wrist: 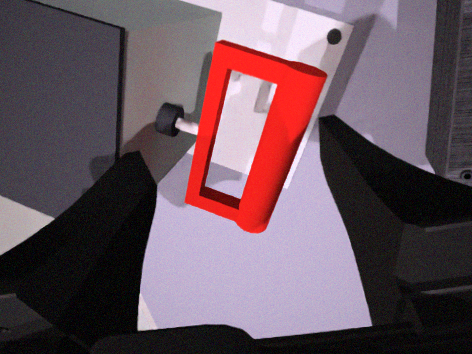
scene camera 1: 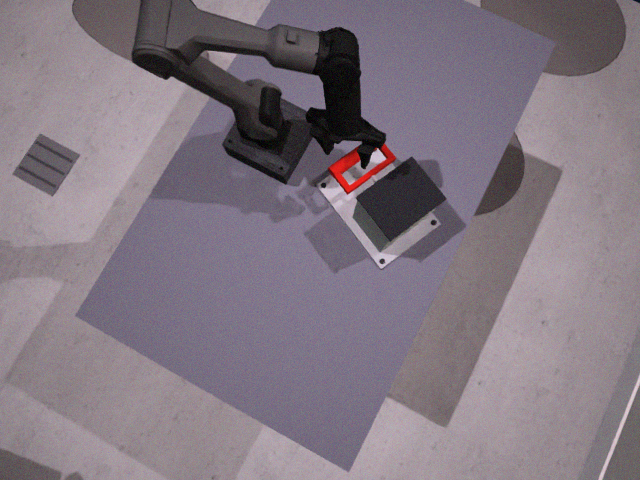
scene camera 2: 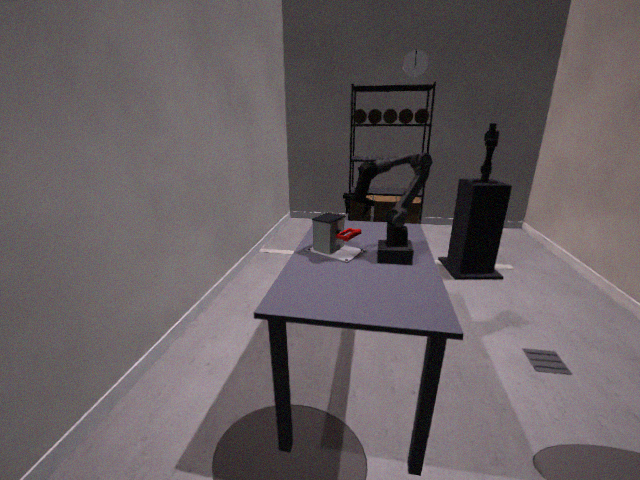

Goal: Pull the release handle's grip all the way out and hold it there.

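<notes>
The release handle's red grip is a rectangular loop with a thick round outer bar. A short pale rod joins it to a dark collar on the side of the grey-green box, which has a dark top. The box stands on a white base plate. My gripper is open and empty above the red grip. In the wrist view the loop shows between the spread fingers, tilted relative to them; scene camera 2 shows a height gap.
The arm's dark base stands on the purple-grey table beside the plate. Behind the table are a shelf rack and a black pedestal bearing another arm.
</notes>
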